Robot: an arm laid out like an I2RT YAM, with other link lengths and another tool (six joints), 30 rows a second.
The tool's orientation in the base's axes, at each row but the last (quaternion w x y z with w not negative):
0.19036, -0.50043, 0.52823, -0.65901
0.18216, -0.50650, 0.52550, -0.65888
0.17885, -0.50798, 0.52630, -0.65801
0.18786, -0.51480, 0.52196, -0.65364
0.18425, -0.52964, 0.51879, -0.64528
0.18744, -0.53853, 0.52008, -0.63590
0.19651, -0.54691, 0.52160, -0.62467
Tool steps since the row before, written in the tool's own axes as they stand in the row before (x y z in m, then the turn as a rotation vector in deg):
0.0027, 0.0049, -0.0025, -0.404, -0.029, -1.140
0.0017, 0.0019, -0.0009, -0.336, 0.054, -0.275
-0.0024, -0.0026, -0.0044, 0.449, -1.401, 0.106
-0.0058, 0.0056, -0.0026, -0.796, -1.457, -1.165
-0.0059, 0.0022, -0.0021, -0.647, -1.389, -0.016
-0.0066, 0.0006, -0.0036, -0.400, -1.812, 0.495
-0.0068, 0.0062, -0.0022, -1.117, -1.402, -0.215
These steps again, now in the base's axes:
-0.0047, -0.0027, -0.0030, -0.801, 0.902, -0.092
-0.0020, -0.0016, -0.0008, -0.111, 0.379, -0.189
-0.0020, 0.0051, 0.0014, 0.322, 0.135, 1.433
-0.0016, 0.0037, -0.0075, -0.269, 1.753, 0.984
-0.0003, 0.0048, -0.0046, 0.659, 1.064, 0.884
-0.0011, 0.0067, -0.0033, 1.158, 0.796, 1.308
-0.0018, 0.0042, -0.0083, 0.627, 1.536, 0.711

